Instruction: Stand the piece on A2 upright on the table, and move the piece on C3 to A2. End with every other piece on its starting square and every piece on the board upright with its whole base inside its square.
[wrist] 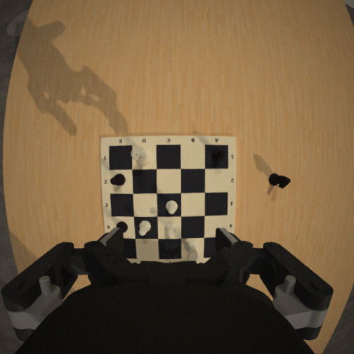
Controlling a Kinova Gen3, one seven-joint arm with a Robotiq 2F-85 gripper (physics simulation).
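The black piece (277, 180) stands upright on the table, off the board's A side, level with row 2. The C3 piece, a white one (171, 206), is upright on its dark square. Square A2 (216, 180) is light and bare. My gripper (169, 238) is open and empty, high above the board (232, 192); its fingers show over the row 4 end of the view, one at the E side and one at the A side. The gripper body hides the board's near edge and parts of row 5.
A white piece (139, 155) is on D1 and a black piece (218, 156) on A1. Black pieces are on E2 (117, 179) and E4 (121, 226), the latter beside a fingertip. White pieces are on D4 (145, 227), C4 (170, 230) and B5 (192, 251).
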